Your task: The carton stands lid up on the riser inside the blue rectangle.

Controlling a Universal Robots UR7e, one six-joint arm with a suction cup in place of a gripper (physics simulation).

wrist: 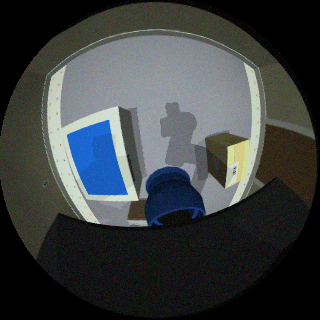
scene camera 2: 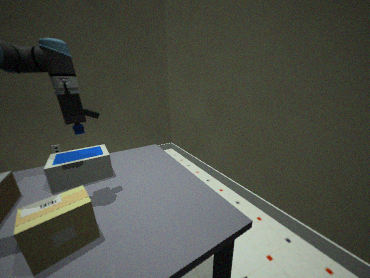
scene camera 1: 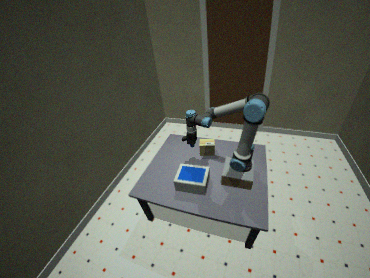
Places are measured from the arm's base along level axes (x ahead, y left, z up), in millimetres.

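Pixels of known places: end effector, tool point: (wrist: 168, 186) (scene camera 2: 79, 133) (scene camera 1: 192, 146).
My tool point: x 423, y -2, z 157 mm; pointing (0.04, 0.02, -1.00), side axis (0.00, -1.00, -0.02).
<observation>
For each thing: its top centre in the pictures, then the offset to it from my tool point. Level surfaces: height alone.
- carton, middle of its top: (wrist: 238, 164) (scene camera 2: 55, 204) (scene camera 1: 207, 142) dy -241, dx -79, dz -134 mm
- riser, middle of its top: (wrist: 93, 164) (scene camera 2: 79, 154) (scene camera 1: 192, 173) dy +175, dx -30, dz -144 mm
- filled blue rectangle, middle of its top: (wrist: 93, 164) (scene camera 2: 79, 154) (scene camera 1: 192, 173) dy +175, dx -30, dz -144 mm
- table, its level: dz -265 mm
The carton (scene camera 1: 207, 147) (scene camera 2: 57, 230) (wrist: 227, 160) stands on the table, apart from the riser, with its yellow taped and labelled face up. The riser (scene camera 1: 191, 187) (scene camera 2: 82, 176) (wrist: 129, 150) is a pale box with a white rim on top. The filled blue rectangle (scene camera 1: 192, 174) (scene camera 2: 77, 155) (wrist: 97, 160) lies on its top face, with nothing standing on it. My gripper, a blue suction cup (scene camera 2: 78, 129) (wrist: 174, 192), is open and holds nothing. It hangs above the table, apart from the carton and riser; in the wrist view it shows between them.
The arm's base stands on a grey and brown block (scene camera 1: 237, 179) (scene camera 2: 7, 194) beside the riser and carton; part of it shows in the wrist view. The table (scene camera 1: 155, 175) (scene camera 2: 165, 215) (wrist: 150, 65) has open edges. Walls stand beyond it.
</observation>
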